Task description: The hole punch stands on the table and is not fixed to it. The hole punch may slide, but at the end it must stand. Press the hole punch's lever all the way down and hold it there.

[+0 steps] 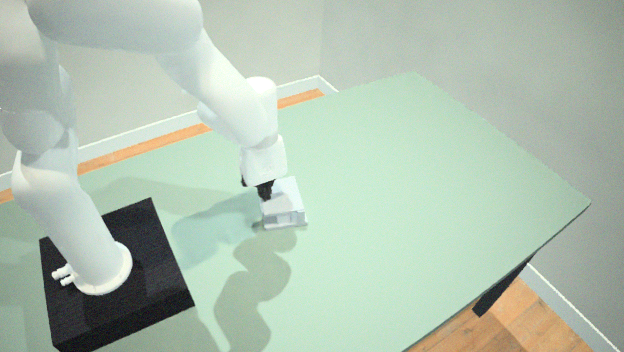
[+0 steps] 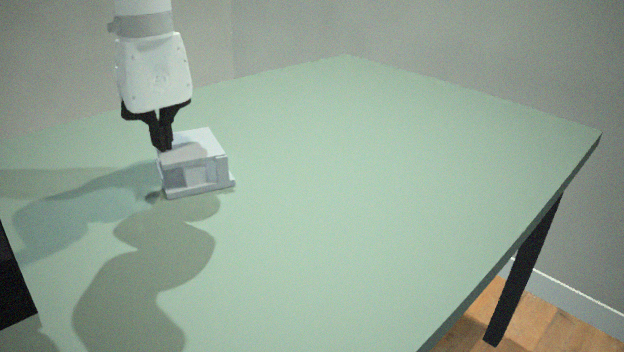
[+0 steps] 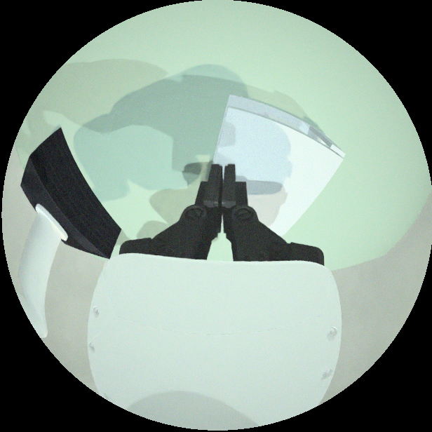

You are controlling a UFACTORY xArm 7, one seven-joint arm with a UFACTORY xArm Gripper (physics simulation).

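Where they show: gripper, fingertip midpoint: (image 1: pixel 265 196) (image 2: pixel 163 148); arm's base, origin of the base link: (image 1: pixel 102 268).
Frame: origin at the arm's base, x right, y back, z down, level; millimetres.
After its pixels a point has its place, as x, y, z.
Observation:
The pale grey hole punch (image 1: pixel 284 218) {56, -409, 48} (image 2: pixel 196 176) {56, -409, 51} stands upright on its flat base on the table. Its broad lever (image 1: pixel 290 192) {13, -454, 22} (image 2: pixel 207 140) {18, -460, 22} (image 3: pixel 255 135) lies low over the body, about parallel to the base; the frames do not show for certain whether it is at the bottom of its travel. My gripper (image 1: pixel 266 198) {-7, -395, 21} (image 2: pixel 164 149) {-7, -395, 21} (image 3: pixel 224 180) is shut and empty, pointing down. Its fingertips are at the lever's top, near the end on the robot's side, and look to be touching it. The exact contact is partly hidden by the fingers.
The green table (image 1: pixel 400 200) {154, -712, 78} (image 2: pixel 375 200) {263, -579, 78} carries the punch. The arm's black base block (image 1: pixel 150 260) {34, -95, 0} (image 2: pixel 12 285) {133, -126, 30} (image 3: pixel 65 195) is on the robot's side of the punch. Shadows of the arm fall across the table beside the punch. Grey walls stand behind the table.

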